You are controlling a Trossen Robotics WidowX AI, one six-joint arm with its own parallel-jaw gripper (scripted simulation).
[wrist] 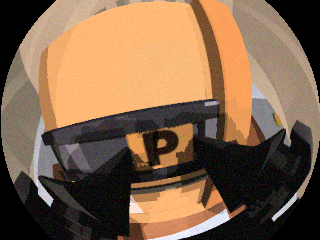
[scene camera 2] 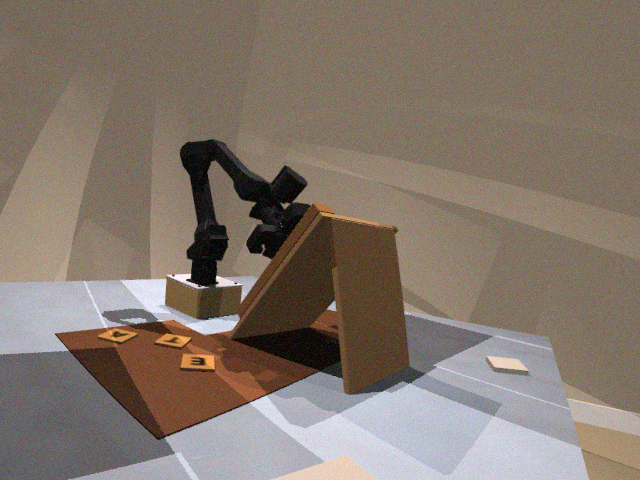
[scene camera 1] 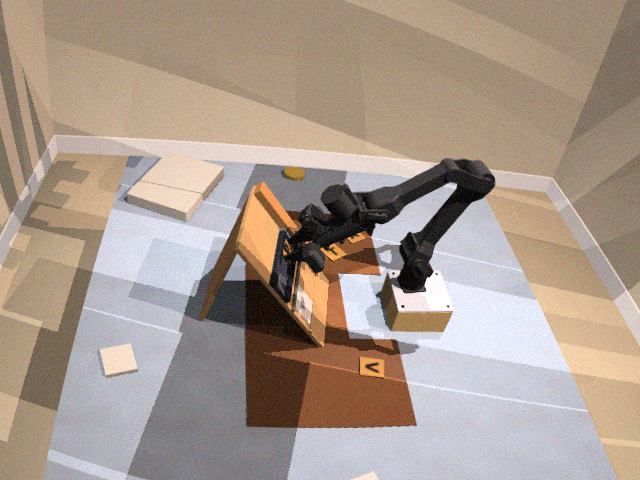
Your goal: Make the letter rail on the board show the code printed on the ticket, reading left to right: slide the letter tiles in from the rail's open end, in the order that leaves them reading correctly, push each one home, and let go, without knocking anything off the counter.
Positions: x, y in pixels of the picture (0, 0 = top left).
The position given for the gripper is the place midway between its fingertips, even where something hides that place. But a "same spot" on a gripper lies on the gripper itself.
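The gripper appears in scene camera 1, in scene camera 2 (307, 271) and in the wrist view. On the gripper, (wrist: 241, 174) and (scene camera 1: 306, 230) are the same spot. On a slanted orange board, (wrist: 110, 75) and (scene camera 1: 267, 240) are likewise the same spot.
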